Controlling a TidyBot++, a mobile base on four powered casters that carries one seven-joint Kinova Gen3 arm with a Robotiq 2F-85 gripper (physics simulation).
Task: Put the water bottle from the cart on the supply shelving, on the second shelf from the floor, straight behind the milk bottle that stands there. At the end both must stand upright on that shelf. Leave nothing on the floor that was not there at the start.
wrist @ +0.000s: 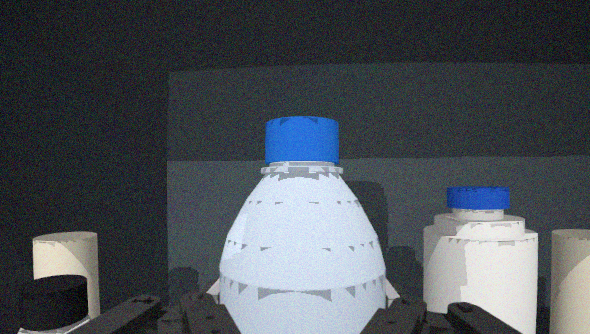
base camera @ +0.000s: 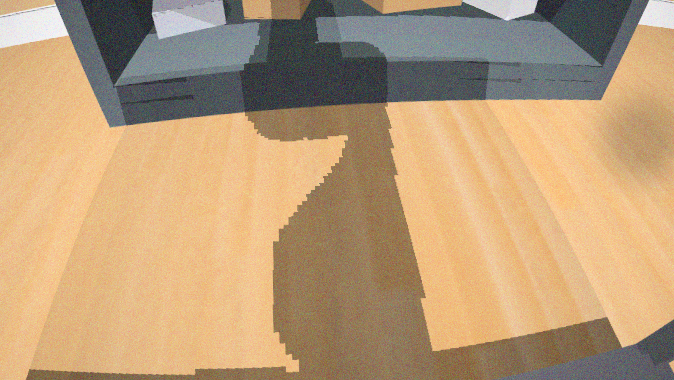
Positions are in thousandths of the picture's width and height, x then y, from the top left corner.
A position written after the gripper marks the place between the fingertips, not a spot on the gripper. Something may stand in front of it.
In view: the gripper (wrist: 514, 870) and a white blue-capped bottle (wrist: 808, 762).
The base camera view misses the white blue-capped bottle: it is out of frame.
